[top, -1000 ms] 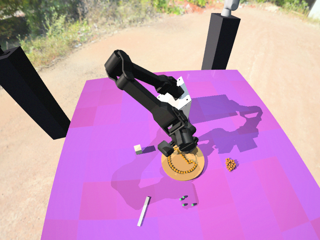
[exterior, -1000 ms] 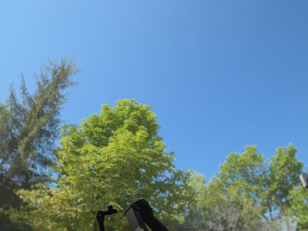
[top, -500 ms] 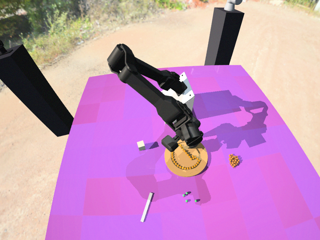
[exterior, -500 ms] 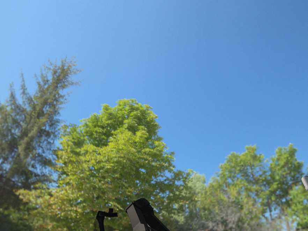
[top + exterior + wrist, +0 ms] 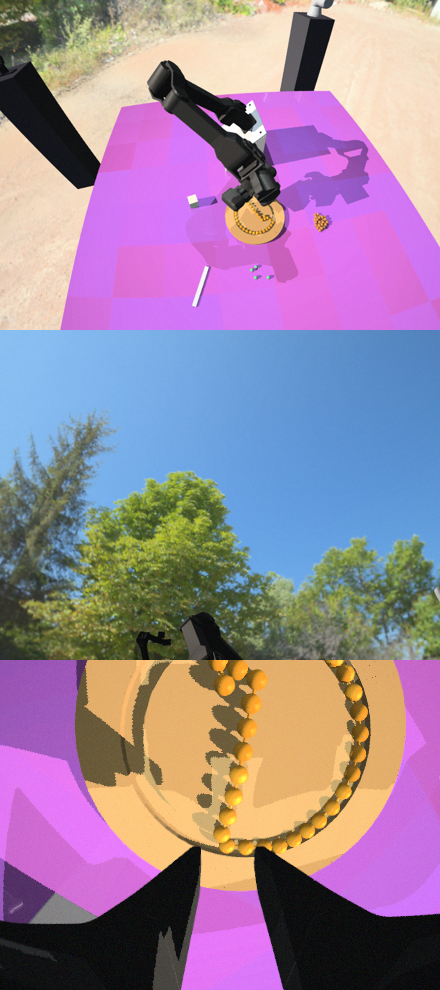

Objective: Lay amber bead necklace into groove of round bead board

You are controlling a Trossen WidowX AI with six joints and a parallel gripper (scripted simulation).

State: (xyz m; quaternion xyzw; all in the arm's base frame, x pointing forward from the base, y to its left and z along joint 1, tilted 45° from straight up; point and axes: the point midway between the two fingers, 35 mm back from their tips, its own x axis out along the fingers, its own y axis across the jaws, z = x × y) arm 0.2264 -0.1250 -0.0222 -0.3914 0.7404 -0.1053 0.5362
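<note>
My gripper tip is now 50 mm short of the round tan bead board, 10 mm to the right of it and 30 mm above it. Round my gripper tip: small cream cube (50 mm behind, 180 mm to the right, 30 mm below); then white bar (220 mm ahead, 210 mm to the right, 40 mm below).
</note>
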